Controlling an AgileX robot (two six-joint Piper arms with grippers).
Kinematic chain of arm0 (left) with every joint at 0, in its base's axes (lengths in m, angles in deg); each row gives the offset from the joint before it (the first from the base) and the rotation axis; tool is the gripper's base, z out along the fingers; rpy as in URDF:
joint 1: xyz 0 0 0.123 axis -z
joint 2: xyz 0 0 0 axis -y
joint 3: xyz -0.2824 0 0.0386 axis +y
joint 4: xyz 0.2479 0 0.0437 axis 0.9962 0 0.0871
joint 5: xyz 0 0 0 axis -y
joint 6: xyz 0.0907 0 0.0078 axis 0.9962 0 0.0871
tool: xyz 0 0 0 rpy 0 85 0
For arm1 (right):
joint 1: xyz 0 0 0.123 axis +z
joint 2: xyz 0 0 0 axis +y
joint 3: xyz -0.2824 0 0.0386 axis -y
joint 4: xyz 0.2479 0 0.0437 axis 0.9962 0 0.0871
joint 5: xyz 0 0 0 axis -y
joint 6: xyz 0.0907 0 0.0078 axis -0.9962 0 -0.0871
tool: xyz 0 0 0 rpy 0 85 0
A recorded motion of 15 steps. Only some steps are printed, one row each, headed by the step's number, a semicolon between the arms.
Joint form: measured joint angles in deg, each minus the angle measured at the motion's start. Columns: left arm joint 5, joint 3, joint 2, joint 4, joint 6, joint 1; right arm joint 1, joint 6, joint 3, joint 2, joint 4, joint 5.
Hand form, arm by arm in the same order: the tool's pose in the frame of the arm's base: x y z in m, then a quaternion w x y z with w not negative. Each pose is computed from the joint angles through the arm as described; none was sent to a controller.
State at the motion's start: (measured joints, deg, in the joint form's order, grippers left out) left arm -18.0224 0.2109 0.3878 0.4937 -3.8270 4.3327; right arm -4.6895 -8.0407 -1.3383 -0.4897 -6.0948 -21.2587
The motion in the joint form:
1: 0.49 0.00 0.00 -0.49 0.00 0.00; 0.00 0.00 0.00 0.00 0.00 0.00
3: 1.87 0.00 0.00 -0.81 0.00 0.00; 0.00 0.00 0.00 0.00 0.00 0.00
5: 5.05 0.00 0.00 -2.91 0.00 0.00; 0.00 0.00 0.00 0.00 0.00 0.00
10: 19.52 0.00 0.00 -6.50 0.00 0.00; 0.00 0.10 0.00 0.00 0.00 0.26
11: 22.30 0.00 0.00 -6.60 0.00 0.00; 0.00 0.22 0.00 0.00 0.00 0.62
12: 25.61 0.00 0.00 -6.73 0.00 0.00; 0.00 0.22 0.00 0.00 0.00 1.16
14: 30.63 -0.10 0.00 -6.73 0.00 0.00; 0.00 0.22 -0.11 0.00 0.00 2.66
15: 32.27 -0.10 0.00 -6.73 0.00 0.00; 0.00 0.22 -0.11 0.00 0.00 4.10
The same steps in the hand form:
1: 0.0539 -0.0041 0.1845 0.62532 0.00345 0.77909 -0.04457; 0.0523 -0.0078 0.1725 0.59429 0.06083 0.80147 -0.02757
3: 0.0543 -0.0043 0.1867 0.63447 0.00185 0.77149 -0.04754; 0.0523 -0.0078 0.1725 0.59429 0.06083 0.80147 -0.02757
5: 0.0551 -0.0050 0.1917 0.65438 -0.00905 0.75342 -0.06379; 0.0523 -0.0078 0.1725 0.59429 0.06083 0.80147 -0.02757
10: 0.0554 -0.0040 0.2146 0.74144 -0.03291 0.66398 -0.09119; 0.0524 -0.0078 0.1729 0.59608 0.05988 0.80020 -0.02798
11: 0.0548 -0.0034 0.2189 0.75726 -0.03452 0.64567 -0.09206; 0.0526 -0.0077 0.1734 0.59857 0.05869 0.79841 -0.02844
12: 0.0539 -0.0028 0.2241 0.77552 -0.03652 0.62336 -0.09305; 0.0528 -0.0077 0.1742 0.60233 0.05818 0.79563 -0.02820
14: 0.0517 -0.0018 0.2323 0.80263 -0.03825 0.58790 -0.09326; 0.0535 -0.0075 0.1759 0.61194 0.05676 0.78839 -0.02753
15: 0.0509 -0.0014 0.2348 0.81097 -0.03881 0.57629 -0.09327; 0.0541 -0.0073 0.1781 0.62180 0.05536 0.78075 -0.02689

